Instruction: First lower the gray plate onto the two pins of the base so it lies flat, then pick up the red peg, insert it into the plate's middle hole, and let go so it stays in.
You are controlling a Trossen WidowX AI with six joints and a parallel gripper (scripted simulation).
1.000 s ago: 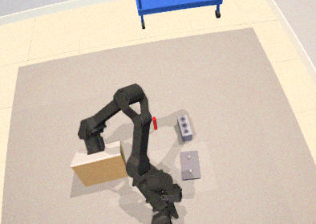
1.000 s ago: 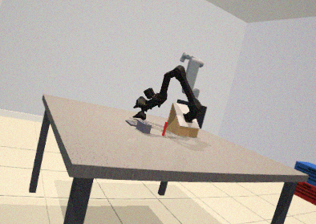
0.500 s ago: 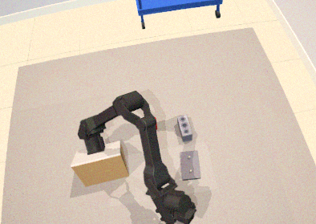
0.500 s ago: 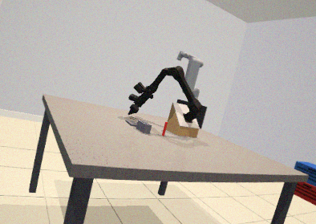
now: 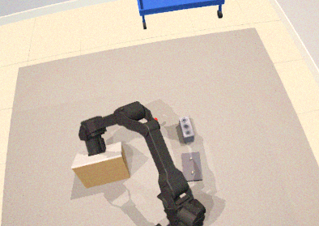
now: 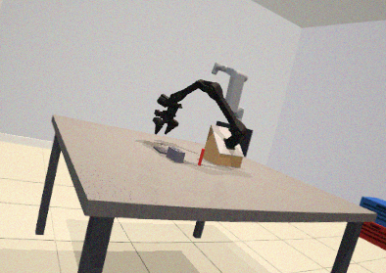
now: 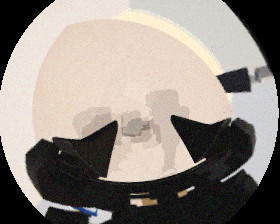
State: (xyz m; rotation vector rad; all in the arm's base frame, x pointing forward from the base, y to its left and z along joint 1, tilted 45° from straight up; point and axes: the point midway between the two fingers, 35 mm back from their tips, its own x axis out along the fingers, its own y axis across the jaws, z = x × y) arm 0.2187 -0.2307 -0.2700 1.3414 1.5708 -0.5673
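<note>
Right now my gripper tip is 14 cm short of the gray plate, 41 cm to the right of it and 1 cm above it. The rest, counted from my gripper tip: red peg (3 cm ahead, 46 cm to the left, 1 cm below).
</note>
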